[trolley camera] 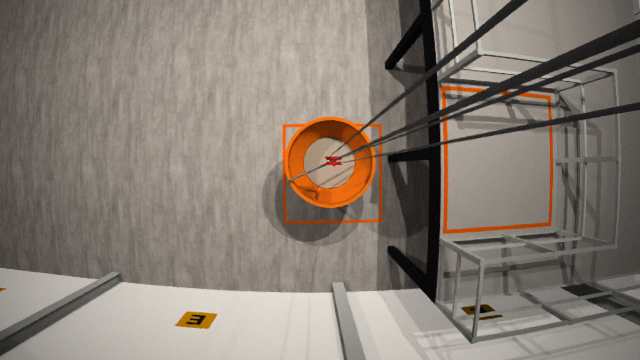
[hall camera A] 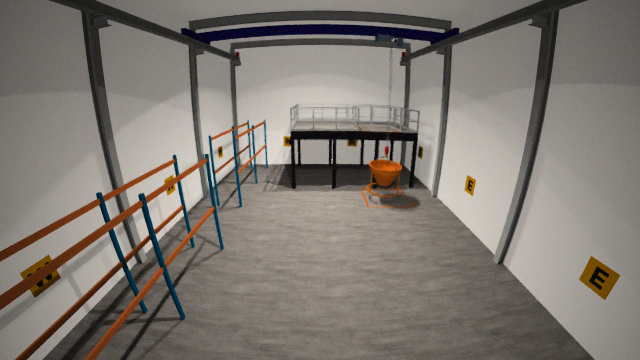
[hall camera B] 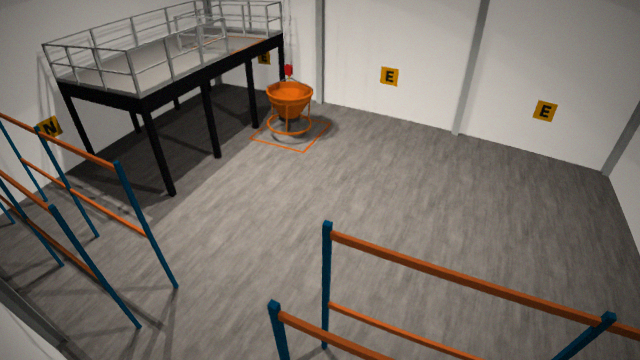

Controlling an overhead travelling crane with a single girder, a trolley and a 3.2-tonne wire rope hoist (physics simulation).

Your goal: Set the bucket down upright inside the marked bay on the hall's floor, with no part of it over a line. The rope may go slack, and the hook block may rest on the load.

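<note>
The orange bucket [hall camera A: 385, 172] [hall camera B: 290, 100] [trolley camera: 295, 159] hangs upright on its slings from the red hook block, my gripper [hall camera A: 386, 150] [hall camera B: 288, 69] [trolley camera: 333, 161]. Its base ring appears slightly above the floor, with a shadow showing beneath it in the hall camera B view. The orange outline of the marked bay [hall camera A: 391, 207] [hall camera B: 277, 145] [trolley camera: 381, 200] lies on the floor below. In the trolley view the bucket's rim overlaps the bay's upper line and lies near its left line; the base ring is hidden there. The hook itself is too small to make out.
The black-framed platform [hall camera A: 350, 135] [hall camera B: 175, 89] [trolley camera: 434, 200] with grey railings stands close beside the bay, and has another orange outline on its deck. Blue and orange racks [hall camera A: 162, 255] [hall camera B: 326, 280] stand along the west side. The east wall is near the bay.
</note>
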